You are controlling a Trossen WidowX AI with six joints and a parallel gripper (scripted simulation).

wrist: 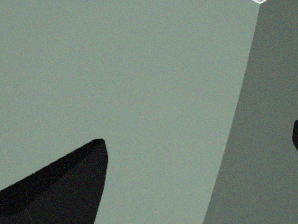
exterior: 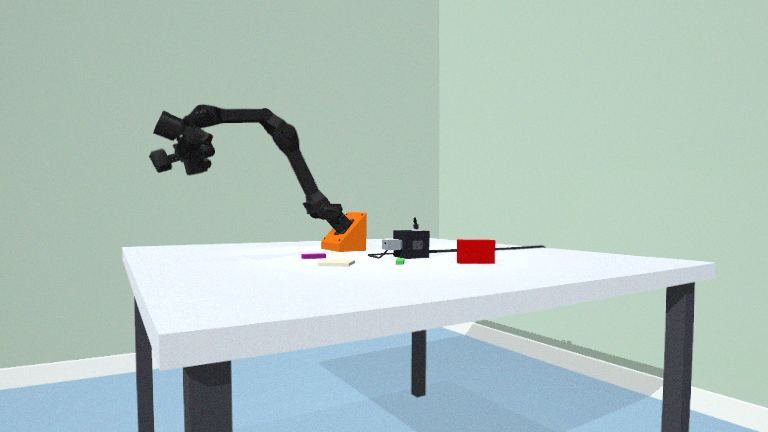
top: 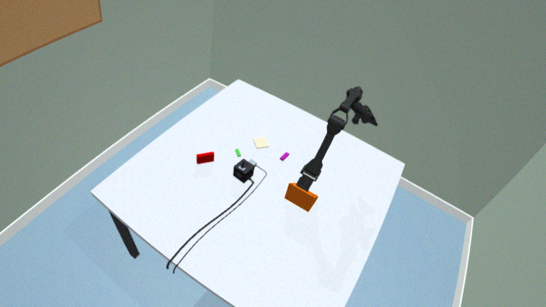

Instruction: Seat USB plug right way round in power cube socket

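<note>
The black USB plug lies 540 mm ahead of my gripper tip, 520 mm to the left of it and 180 mm below it. The rest, counted from my gripper tip: tile (560 mm ahead, 240 mm to the left, 270 mm below); then magenta piece (400 mm ahead, 260 mm to the left, 270 mm below); then green piece (640 mm ahead, 380 mm to the left, 270 mm below).
</note>
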